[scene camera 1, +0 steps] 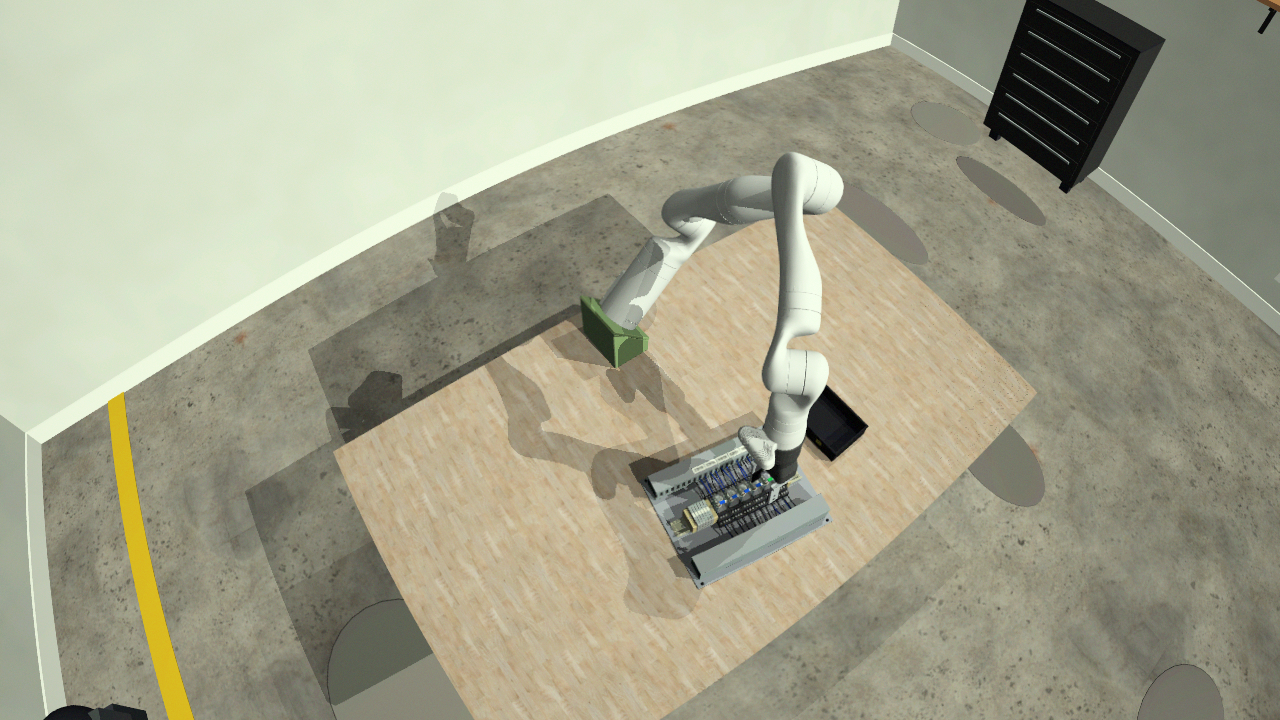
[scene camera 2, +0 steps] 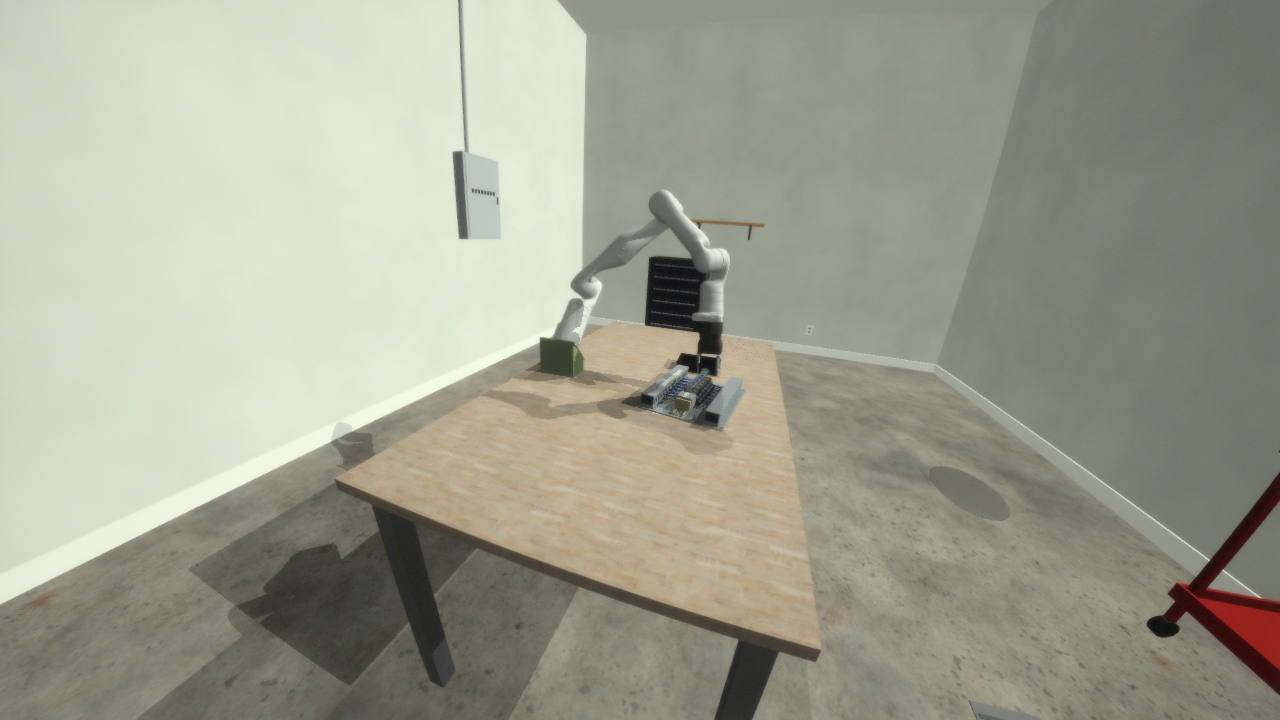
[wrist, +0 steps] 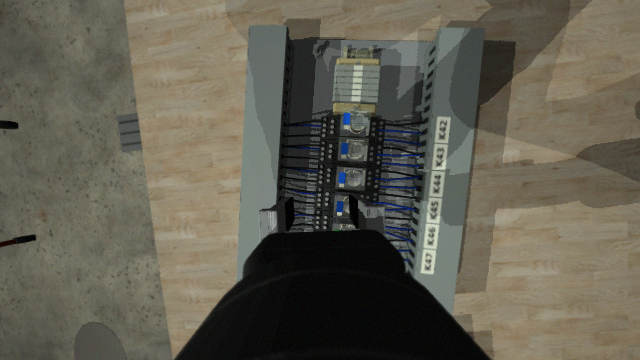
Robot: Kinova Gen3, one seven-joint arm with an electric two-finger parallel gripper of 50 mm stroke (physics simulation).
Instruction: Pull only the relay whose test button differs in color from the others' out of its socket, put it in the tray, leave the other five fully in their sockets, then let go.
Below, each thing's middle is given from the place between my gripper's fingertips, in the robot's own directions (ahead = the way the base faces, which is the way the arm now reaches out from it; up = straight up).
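Scene:
Grey relay panel (scene camera 1: 669,508): 3 cm behind my hand, 3 cm to the right of it, 8 cm below it.

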